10 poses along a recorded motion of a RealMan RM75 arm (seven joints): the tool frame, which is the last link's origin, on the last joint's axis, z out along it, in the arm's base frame.
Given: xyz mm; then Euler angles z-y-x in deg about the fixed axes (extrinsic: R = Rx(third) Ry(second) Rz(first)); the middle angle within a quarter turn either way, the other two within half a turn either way.
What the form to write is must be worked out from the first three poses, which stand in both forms.
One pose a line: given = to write
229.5, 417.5, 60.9, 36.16, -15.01, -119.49 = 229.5, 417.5, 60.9, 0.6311, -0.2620, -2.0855
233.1, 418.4, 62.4, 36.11, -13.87, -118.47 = 233.1, 418.4, 62.4, 0.6302, -0.2421, -2.0677
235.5, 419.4, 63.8, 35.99, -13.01, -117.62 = 235.5, 419.4, 63.8, 0.6281, -0.2271, -2.0529
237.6, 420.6, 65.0, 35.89, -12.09, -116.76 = 237.6, 420.6, 65.0, 0.6264, -0.2110, -2.0378
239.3, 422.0, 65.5, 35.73, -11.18, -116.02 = 239.3, 422.0, 65.5, 0.6236, -0.1951, -2.0249
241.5, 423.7, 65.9, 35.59, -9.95, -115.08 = 241.5, 423.7, 65.9, 0.6212, -0.1737, -2.0085
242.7, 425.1, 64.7, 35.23, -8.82, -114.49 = 242.7, 425.1, 64.7, 0.6149, -0.1539, -1.9982
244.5, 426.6, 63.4, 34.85, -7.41, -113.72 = 244.5, 426.6, 63.4, 0.6082, -0.1293, -1.9848
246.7, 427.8, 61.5, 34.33, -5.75, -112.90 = 246.7, 427.8, 61.5, 0.5992, -0.1004, -1.9705
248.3, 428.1, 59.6, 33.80, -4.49, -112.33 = 248.3, 428.1, 59.6, 0.5899, -0.0784, -1.9605
